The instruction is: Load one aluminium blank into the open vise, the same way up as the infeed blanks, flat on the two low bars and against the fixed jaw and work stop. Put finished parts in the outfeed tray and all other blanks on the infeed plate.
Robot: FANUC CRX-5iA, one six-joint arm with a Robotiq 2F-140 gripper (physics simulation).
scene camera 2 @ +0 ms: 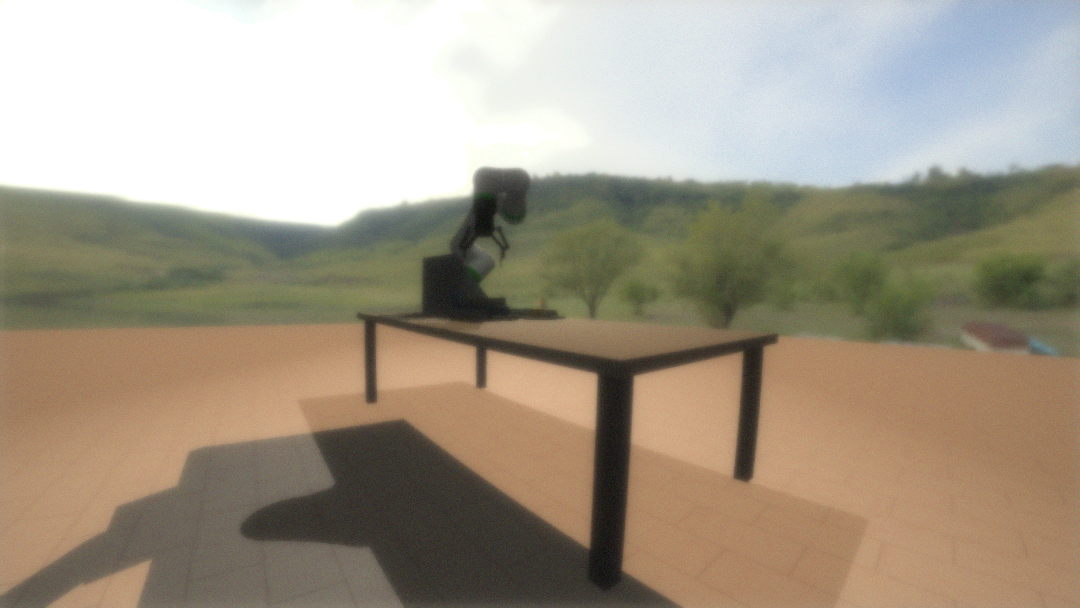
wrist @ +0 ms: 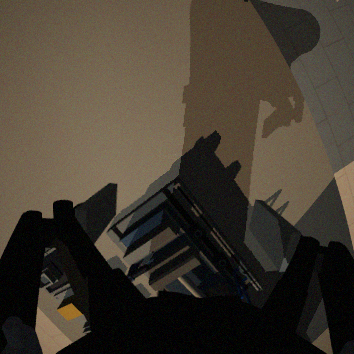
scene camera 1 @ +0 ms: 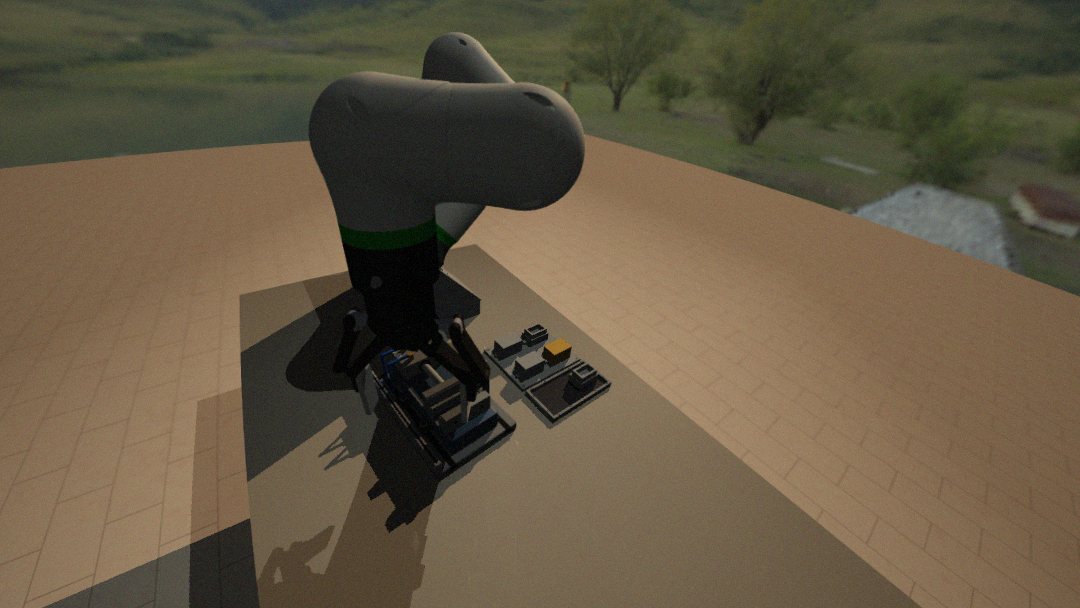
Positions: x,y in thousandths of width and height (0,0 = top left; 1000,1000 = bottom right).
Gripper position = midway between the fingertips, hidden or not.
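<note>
There's an outfeed tray (scene camera 1: 516,649), and there's the gripper (scene camera 1: 388,675), which is open and holds nothing. You can also find the gripper in scene camera 2 (scene camera 2: 448,440), and the wrist view has it as well (wrist: 524,586).
</note>
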